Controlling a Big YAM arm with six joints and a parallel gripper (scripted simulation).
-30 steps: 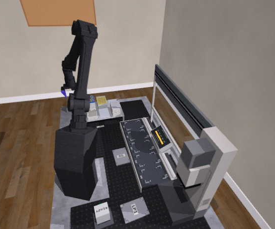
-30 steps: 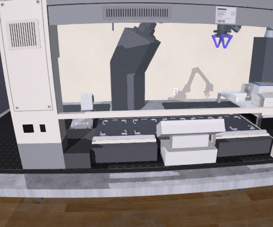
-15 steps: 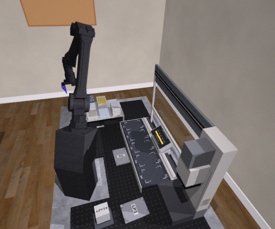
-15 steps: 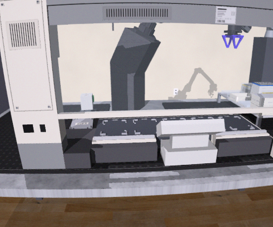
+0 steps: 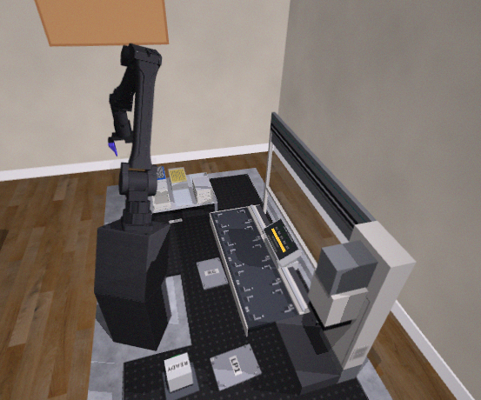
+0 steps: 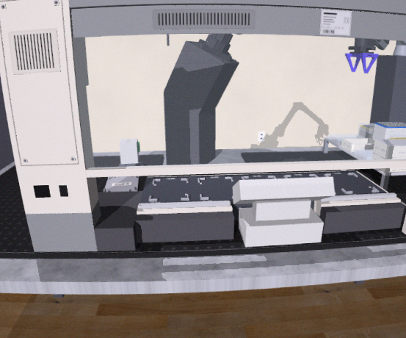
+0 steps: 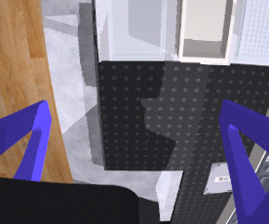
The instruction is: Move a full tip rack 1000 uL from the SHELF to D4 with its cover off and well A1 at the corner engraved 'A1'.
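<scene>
Now: the tip rack 22 cm below my hand, 12 cm ahead of it and 10 cm to the left of it. Also, from my hand: stacked block 33 cm ahead, 23 cm below, 3 cm to the right; then shelf 29 cm below, 16 cm ahead, 4 cm to the left; then white tray 28 cm below, 11 cm ahead, 2 cm to the right.
</scene>
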